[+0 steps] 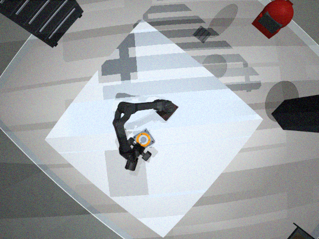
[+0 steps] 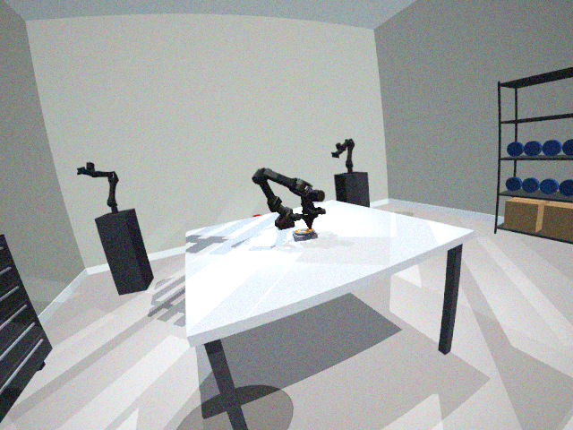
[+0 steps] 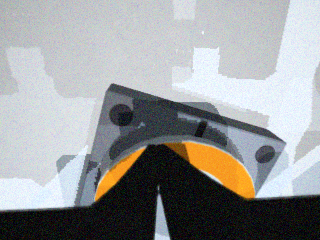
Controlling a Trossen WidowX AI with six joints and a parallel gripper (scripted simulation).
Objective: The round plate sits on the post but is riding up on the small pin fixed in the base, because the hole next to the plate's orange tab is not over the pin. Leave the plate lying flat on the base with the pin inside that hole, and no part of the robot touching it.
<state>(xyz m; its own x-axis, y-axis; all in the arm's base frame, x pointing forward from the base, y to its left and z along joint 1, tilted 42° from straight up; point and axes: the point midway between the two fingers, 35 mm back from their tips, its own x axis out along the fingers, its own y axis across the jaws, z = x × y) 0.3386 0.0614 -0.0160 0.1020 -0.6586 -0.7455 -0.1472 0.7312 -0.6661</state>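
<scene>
My gripper tip is now 30 mm past the round orange plate, 20 mm to the left of it and 10 mm above it. From my gripper tip the other things lie so: base (50 mm behind, 20 mm to the right, 20 mm below).
</scene>
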